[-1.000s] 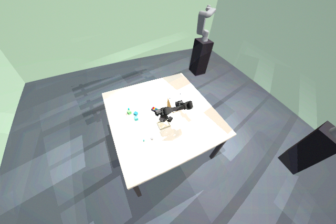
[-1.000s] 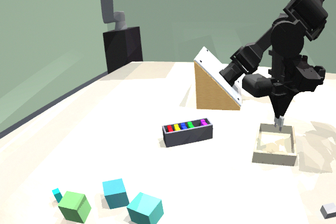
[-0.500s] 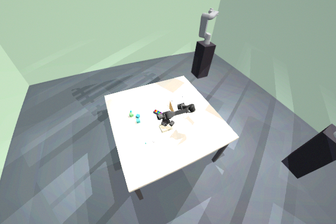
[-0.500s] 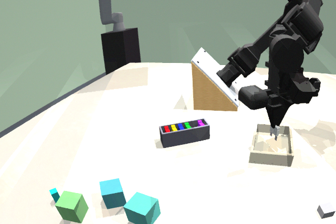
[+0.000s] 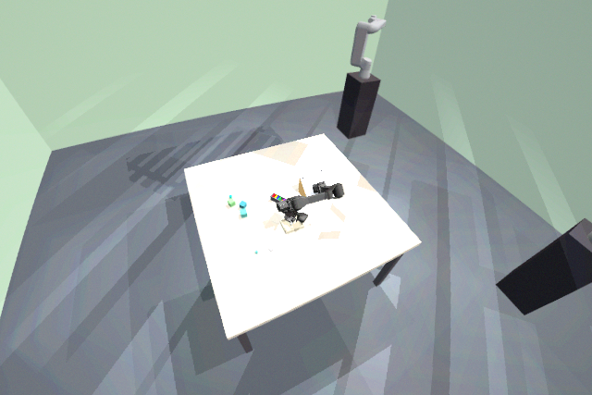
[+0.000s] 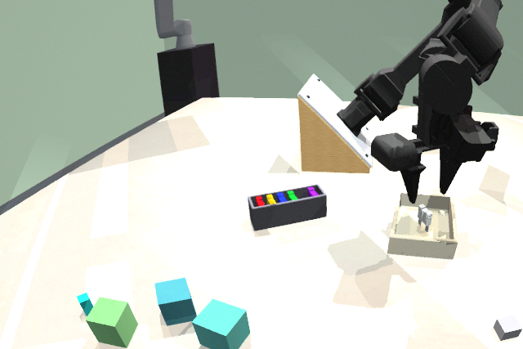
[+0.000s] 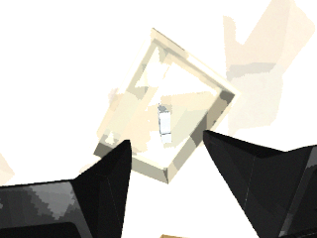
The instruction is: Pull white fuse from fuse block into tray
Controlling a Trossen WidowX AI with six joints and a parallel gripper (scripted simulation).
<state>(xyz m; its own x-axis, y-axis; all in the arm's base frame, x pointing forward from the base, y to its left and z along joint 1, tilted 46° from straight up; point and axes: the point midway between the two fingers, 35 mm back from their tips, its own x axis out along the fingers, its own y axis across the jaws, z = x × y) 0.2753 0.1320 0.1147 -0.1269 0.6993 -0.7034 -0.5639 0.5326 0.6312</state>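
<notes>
My gripper tip is now 4 cm above the white fuse. From my gripper tip the other things lie so: small grey cube 19 cm ahead, 11 cm to the left, 5 cm below; beige tray 6 cm below.
</notes>
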